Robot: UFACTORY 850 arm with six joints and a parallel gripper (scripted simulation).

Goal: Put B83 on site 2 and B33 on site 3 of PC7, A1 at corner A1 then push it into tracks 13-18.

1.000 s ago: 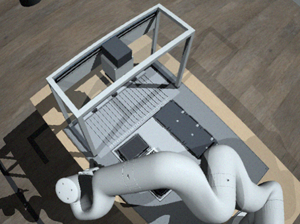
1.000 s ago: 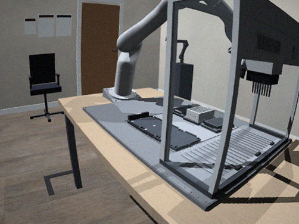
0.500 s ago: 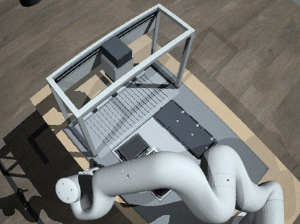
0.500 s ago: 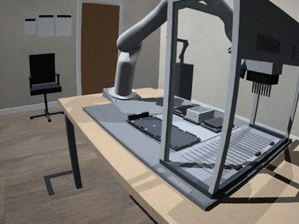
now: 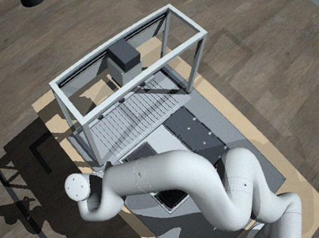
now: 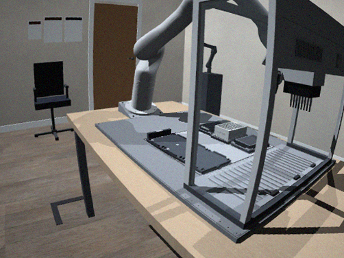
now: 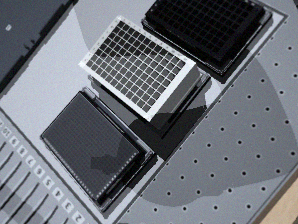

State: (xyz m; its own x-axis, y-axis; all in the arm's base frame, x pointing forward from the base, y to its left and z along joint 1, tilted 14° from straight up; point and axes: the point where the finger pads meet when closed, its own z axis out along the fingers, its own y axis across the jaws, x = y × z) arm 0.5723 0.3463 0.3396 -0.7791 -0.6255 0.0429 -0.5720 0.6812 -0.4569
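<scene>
Now: hand 200 mm above the nest S3, 190 mm to the left of it and 60 mm short of it. Also, from my hand: plate carrier PC7 (460 mm to the right, 190 mm below, 20 mm behind); nest S2 (200 mm to the right, 200 mm below, 50 mm behind); black plate B38 (200 mm to the right, 180 mm below, 160 mm behind).
</scene>
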